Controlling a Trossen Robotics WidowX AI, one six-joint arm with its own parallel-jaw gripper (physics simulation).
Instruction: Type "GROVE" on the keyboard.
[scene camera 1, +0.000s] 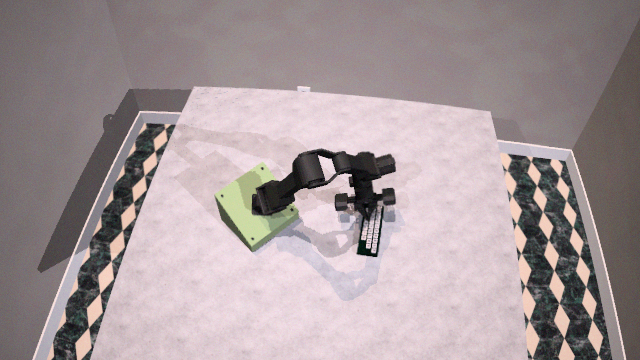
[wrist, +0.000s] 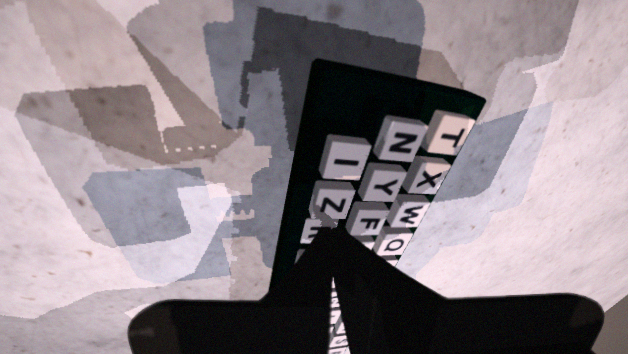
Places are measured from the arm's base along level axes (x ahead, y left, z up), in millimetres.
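Pixels of known places: gripper, fingertip midpoint: (scene camera 1: 368, 220) (wrist: 330, 237); arm's base, origin of the base link: (scene camera 1: 262, 205).
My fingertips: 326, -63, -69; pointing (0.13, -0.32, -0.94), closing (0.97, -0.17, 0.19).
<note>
Ahead of a thing's pixels: the offset from my fingertips to its middle, as dx, dy, dz. Level surfaces: height alone.
The keyboard @(+2, -32, -4) (scene camera 1: 371, 236) (wrist: 355, 92) is a narrow dark green board with white letter keys, lying on the table. In the wrist view the Z key @(+2, +21, +1) (wrist: 334, 200), F key @(+16, +7, +1) (wrist: 368, 220), Y key @(+22, +24, +1) (wrist: 384, 183), W key @(+35, +5, +1) (wrist: 410, 214) and Q key @(+28, -12, +1) (wrist: 394, 244) show. The R key @(-4, +4, -3) (wrist: 311, 232) is partly covered by the fingers. My gripper (scene camera 1: 368, 218) (wrist: 330, 237) is shut and empty, pointing down with its tips over the R key's edge, beside Z and F. Whether the tips touch a key cannot be told. The G, O and V keys cannot be made out.
A light green sloped block (scene camera 1: 235, 200) stands under the arm's base, left of the keyboard. The arm (scene camera 1: 308, 170) arches from it above the pale table @(dz -13) (scene camera 1: 310, 320). Arm shadows fall around the keyboard. A small white object (scene camera 1: 303, 89) shows at the table's far edge.
</note>
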